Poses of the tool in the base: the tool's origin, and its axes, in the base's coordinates. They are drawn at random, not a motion.
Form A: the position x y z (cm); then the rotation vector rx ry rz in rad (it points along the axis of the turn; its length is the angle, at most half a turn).
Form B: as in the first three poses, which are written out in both.
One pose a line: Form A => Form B
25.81 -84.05 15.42 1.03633 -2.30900 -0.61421 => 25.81 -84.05 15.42 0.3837 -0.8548 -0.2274 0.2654
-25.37 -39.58 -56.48 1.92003 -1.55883 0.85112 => -25.37 -39.58 -56.48 0.7088 -0.5755 0.3142 0.2600
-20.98 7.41 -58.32 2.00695 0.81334 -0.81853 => -20.98 7.41 -58.32 0.7939 0.3218 -0.3238 0.4016
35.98 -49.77 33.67 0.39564 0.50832 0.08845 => 35.98 -49.77 33.67 0.1944 0.2497 0.0435 0.9476
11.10 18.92 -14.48 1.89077 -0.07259 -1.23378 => 11.10 18.92 -14.48 0.7568 -0.0291 -0.4939 0.4272
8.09 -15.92 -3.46 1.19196 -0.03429 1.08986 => 8.09 -15.92 -3.46 0.5333 -0.0153 0.4876 0.6911
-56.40 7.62 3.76 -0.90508 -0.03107 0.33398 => -56.40 7.62 3.76 -0.4352 -0.0149 0.1606 0.8858
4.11 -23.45 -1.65 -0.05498 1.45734 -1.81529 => 4.11 -23.45 -1.65 -0.0217 0.5749 -0.7160 0.3954
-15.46 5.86 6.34 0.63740 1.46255 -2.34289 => -15.46 5.86 6.34 0.2222 0.5099 -0.8168 0.1529
